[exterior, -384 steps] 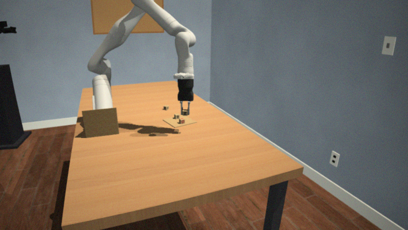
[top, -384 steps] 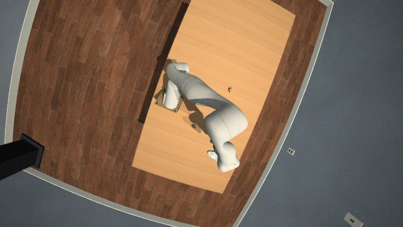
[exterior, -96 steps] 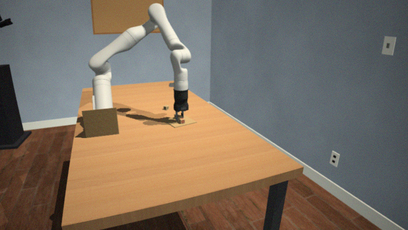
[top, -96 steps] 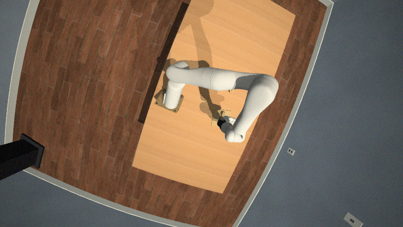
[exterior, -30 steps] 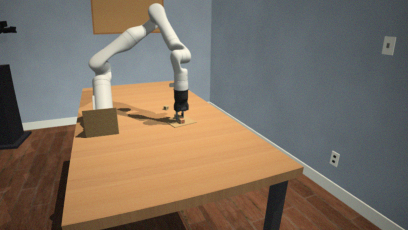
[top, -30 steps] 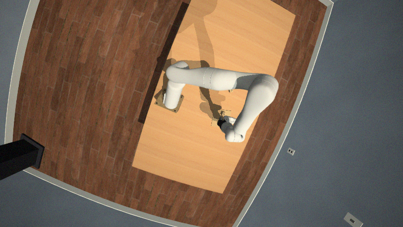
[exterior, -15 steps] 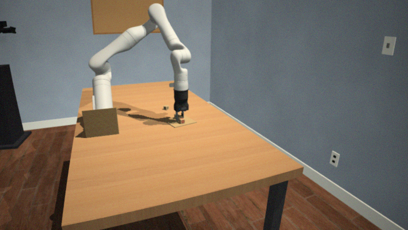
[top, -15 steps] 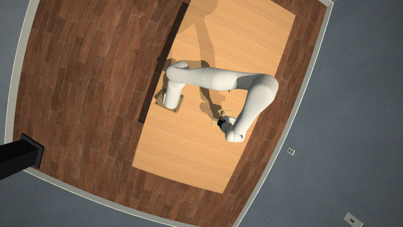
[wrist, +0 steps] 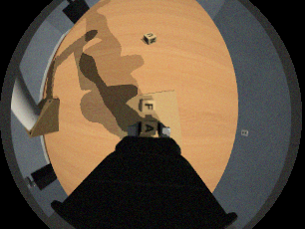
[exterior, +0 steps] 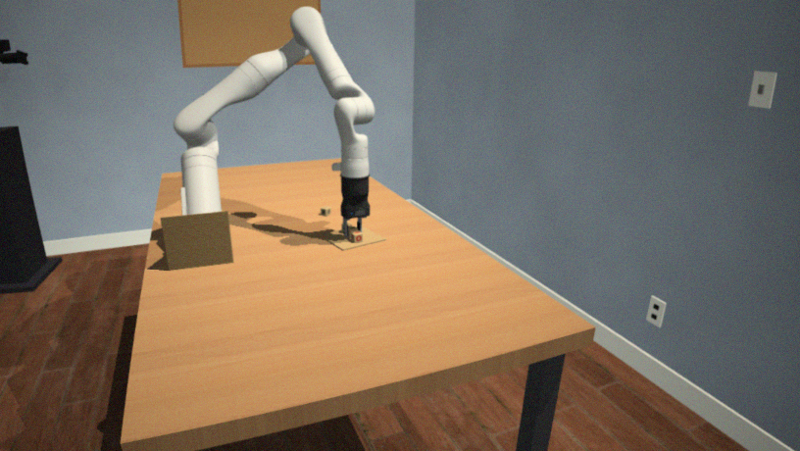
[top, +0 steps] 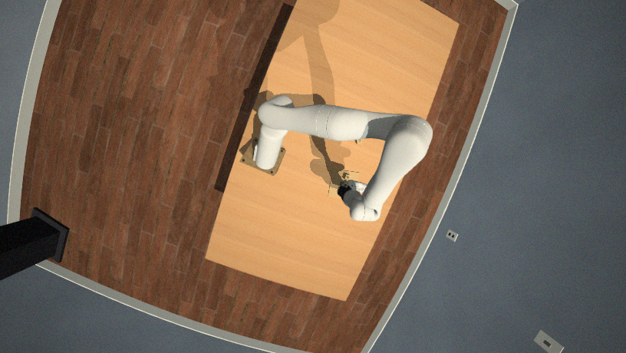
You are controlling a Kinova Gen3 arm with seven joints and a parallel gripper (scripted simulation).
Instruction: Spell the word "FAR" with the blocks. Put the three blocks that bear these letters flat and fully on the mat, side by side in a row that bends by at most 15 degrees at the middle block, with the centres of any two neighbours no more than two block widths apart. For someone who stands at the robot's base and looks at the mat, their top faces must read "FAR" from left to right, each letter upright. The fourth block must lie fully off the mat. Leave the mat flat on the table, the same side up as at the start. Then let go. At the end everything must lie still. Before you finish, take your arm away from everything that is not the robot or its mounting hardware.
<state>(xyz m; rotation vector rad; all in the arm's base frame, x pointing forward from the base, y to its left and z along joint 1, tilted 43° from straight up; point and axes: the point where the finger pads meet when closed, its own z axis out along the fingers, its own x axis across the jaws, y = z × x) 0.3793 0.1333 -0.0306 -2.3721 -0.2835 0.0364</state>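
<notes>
The tan mat lies 20 mm below my hand.
</notes>
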